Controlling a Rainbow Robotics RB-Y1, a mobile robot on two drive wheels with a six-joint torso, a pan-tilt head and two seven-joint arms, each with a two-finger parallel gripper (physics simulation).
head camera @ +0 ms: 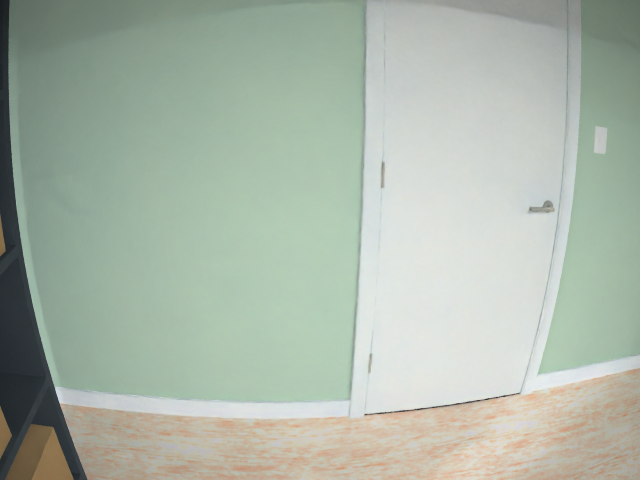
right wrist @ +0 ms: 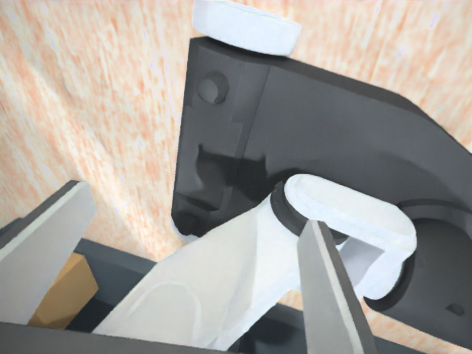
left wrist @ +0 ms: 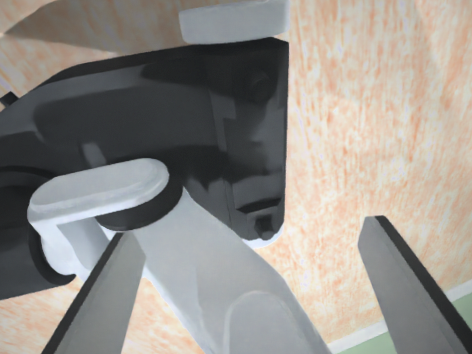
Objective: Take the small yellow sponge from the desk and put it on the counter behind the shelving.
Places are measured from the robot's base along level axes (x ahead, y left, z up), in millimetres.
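Pixels of known places: left gripper, between the fingertips: (left wrist: 246, 238); right gripper, between the fingertips: (right wrist: 200, 214).
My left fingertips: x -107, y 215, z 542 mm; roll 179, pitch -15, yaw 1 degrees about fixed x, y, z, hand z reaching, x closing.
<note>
Behind a point stands the place of what it marks.
The yellow sponge, the desk and the counter do not show in these views. Dark grey shelving (head camera: 32, 330) {x 1038, y 977, z 711 mm} stands at the left edge of the head view, and part of it shows at the bottom of the right wrist view (right wrist: 117, 267) {x 368, y 866, z 77 mm}. My left gripper (left wrist: 246, 238) {x -108, y 215, z 543 mm} is open, with its two fingers wide apart and no object between them. My right gripper (right wrist: 200, 214) {x -115, y -226, z 542 mm} is open too, its fingers wide apart and holding nothing; the shelving shows low behind it.
A white door (head camera: 465, 206) {x 1834, y -360, z 917 mm} stands in the green wall (head camera: 206, 206) {x 1683, y 536, z 917 mm} ahead and to the right. Cardboard boxes (head camera: 51, 459) {x 895, y 965, z 281 mm} (right wrist: 70, 295) {x 534, y 1037, z 211 mm} sit on the shelving. Wood-patterned floor (head camera: 258, 444) {x 1513, y 362, z 0 mm} runs along the wall. My robot base (left wrist: 150, 110) {x -184, y 150, z 169 mm} (right wrist: 320, 120) {x -191, y -165, z 170 mm} shows in both wrist views.
</note>
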